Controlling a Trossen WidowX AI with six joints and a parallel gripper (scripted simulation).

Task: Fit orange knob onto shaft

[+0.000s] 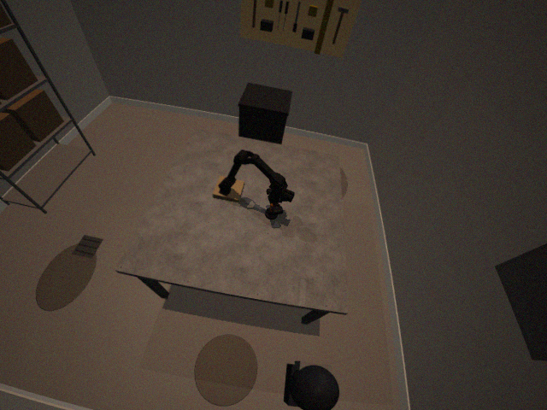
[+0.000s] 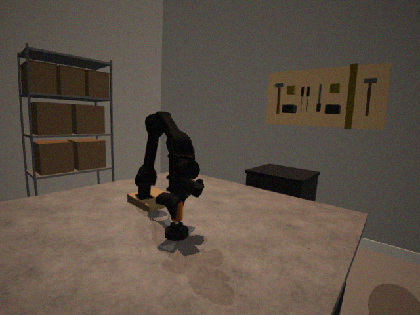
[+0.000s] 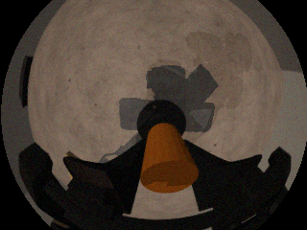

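The orange knob is 30 mm above my gripper tip. The rest, counted from my gripper tip: round black pedestal (40 mm below).
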